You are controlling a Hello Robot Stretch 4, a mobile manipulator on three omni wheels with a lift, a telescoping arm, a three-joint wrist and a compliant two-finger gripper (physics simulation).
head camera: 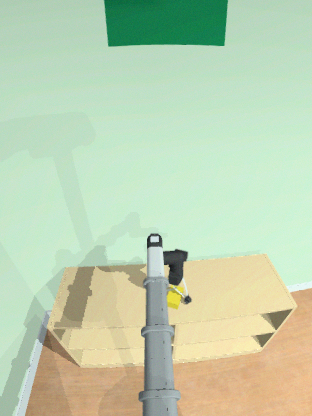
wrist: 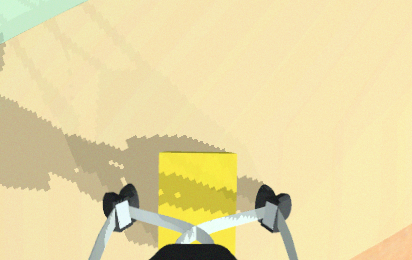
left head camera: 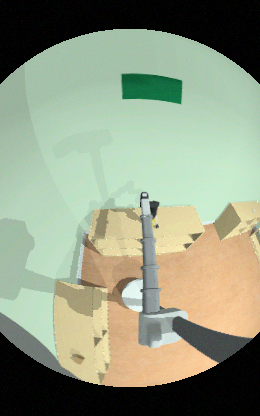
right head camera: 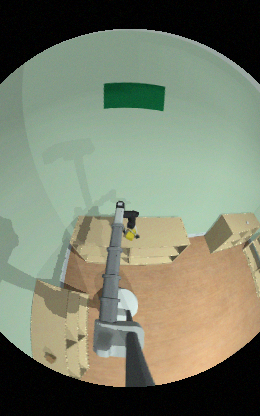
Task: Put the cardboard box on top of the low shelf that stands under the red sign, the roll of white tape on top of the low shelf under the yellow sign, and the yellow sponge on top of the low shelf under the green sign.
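Places are measured from the robot's base along level axes (x back, y right, z up), in metres.
Where they show: gripper, fingertip midpoint: (head camera: 174,298) (wrist: 197,200) (right head camera: 130,235); robot's base, origin of the base link: (left head camera: 139,294) (right head camera: 119,303).
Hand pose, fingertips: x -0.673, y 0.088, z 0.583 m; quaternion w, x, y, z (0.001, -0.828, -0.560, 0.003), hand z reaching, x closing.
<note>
Things, the pixels of their top centre, and the offset from my fingertips. "pt": a spot on its surface instead. Level surfaces: height alone.
- yellow sponge, middle of its top: (wrist: 197,215) (head camera: 174,294) (right head camera: 130,232) dx +0.003, dy -0.001, dz +0.044 m
- low shelf, its level: dz -0.001 m
- green sign, middle of its top: (right head camera: 134,82) (left head camera: 152,74) dx -0.277, dy -0.018, dz +1.240 m
- further shelf, surface spot: (right head camera: 220,230) pt dx -0.151, dy +1.381, dz -0.181 m
The yellow sponge (head camera: 173,299) (right head camera: 131,234) (wrist: 197,167) rests on top of the low shelf (head camera: 225,285) (left head camera: 175,220) (right head camera: 160,229) (wrist: 310,100) under the green sign (head camera: 167,22) (left head camera: 152,87) (right head camera: 134,96). My gripper (wrist: 197,200) is open, one finger on each side of the sponge, with a gap on both sides. In the head camera view the arm hides part of the gripper. A small brown box (left head camera: 77,357) (right head camera: 50,357) sits on the shelf at the lower left. A tiny pale thing (right head camera: 247,222) is on the right-hand shelf, too small to identify. The red and yellow signs do not show.
Another low shelf (left head camera: 70,315) (right head camera: 47,315) stands at the lower left. A further shelf (left head camera: 230,220) (right head camera: 220,230) stands right of the green-sign shelf, with part of one more at the right edge. The wall is directly behind the green-sign shelf. My extended arm (head camera: 157,350) reaches over its front edge.
</note>
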